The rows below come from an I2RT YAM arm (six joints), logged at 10 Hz.
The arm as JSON. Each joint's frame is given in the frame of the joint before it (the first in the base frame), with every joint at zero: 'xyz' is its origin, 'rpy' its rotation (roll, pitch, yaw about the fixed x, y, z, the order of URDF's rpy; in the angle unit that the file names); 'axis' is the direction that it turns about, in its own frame. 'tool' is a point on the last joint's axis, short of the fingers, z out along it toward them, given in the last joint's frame.
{
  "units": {
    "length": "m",
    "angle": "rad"
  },
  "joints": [
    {
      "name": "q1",
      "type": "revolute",
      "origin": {
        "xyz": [
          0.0,
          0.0,
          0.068
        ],
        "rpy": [
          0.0,
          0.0,
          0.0
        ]
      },
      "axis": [
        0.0,
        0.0,
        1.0
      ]
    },
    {
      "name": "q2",
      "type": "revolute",
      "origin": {
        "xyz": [
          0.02,
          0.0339,
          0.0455
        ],
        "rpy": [
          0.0,
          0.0,
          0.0
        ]
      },
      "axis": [
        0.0,
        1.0,
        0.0
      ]
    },
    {
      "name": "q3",
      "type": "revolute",
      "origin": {
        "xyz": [
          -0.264,
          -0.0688,
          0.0
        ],
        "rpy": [
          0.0,
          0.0,
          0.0
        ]
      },
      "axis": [
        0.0,
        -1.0,
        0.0
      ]
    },
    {
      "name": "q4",
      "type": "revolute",
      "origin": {
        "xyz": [
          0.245,
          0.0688,
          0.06
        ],
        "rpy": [
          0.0,
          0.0,
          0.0
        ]
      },
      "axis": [
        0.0,
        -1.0,
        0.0
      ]
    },
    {
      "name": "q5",
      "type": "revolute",
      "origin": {
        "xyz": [
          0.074,
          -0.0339,
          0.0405
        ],
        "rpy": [
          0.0,
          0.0,
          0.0
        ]
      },
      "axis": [
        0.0,
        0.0,
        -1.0
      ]
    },
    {
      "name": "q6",
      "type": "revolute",
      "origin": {
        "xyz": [
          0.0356,
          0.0,
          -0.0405
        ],
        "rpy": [
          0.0,
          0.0,
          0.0
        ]
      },
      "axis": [
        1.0,
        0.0,
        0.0
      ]
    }
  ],
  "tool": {
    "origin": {
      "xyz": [
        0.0,
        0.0,
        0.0
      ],
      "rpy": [
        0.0,
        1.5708,
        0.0
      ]
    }
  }
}
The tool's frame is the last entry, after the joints.
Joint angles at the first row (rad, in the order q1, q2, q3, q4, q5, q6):
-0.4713 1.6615 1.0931 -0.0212 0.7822 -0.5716
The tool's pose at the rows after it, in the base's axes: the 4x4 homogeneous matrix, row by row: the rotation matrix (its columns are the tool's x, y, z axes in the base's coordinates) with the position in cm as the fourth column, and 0 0 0 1 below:
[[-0.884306, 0.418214, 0.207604, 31.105], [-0.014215, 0.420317, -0.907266, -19.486], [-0.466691, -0.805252, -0.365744, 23.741], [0, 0, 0, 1]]
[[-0.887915, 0.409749, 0.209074, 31.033], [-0.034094, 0.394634, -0.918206, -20.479], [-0.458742, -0.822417, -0.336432, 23.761], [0, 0, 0, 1]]
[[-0.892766, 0.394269, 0.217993, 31.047], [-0.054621, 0.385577, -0.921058, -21.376], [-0.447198, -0.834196, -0.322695, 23.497], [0, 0, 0, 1]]
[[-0.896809, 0.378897, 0.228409, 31.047], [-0.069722, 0.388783, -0.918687, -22.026], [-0.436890, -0.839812, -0.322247, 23.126], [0, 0, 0, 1]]
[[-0.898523, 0.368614, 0.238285, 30.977], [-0.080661, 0.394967, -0.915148, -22.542], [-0.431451, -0.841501, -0.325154, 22.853], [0, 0, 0, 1]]
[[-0.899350, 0.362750, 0.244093, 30.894], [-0.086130, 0.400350, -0.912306, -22.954], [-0.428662, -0.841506, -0.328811, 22.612], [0, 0, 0, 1]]
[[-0.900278, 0.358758, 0.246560, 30.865], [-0.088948, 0.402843, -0.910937, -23.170], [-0.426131, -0.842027, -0.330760, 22.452], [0, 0, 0, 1]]
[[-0.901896, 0.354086, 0.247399, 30.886], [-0.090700, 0.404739, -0.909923, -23.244], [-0.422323, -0.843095, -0.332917, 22.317], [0, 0, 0, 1]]
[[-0.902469, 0.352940, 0.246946, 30.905], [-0.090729, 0.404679, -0.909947, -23.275], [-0.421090, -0.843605, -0.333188, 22.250], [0, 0, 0, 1]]
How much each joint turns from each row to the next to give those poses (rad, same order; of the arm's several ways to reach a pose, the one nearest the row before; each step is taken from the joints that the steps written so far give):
-0.0202 0.0023 -0.0256 0.0782 -0.0042 -0.0763
-0.0252 0.0133 -0.0030 0.0687 -0.0095 -0.0615
-0.0221 0.0195 -0.0004 0.0519 -0.0225 -0.0488
-0.0164 0.0168 0.0000 0.0282 -0.0248 -0.0290
-0.0142 0.0111 0.0000 0.0164 -0.0237 -0.0175
-0.0114 0.0087 0.0000 0.0103 -0.0175 -0.0096
-0.0057 0.0058 0.0001 0.0061 -0.0084 -0.0057
-0.0015 0.0041 -0.0001 0.0023 -0.0031 -0.0038
-0.0004 0.0024 0.0000 0.0019 0.0000 -0.0011

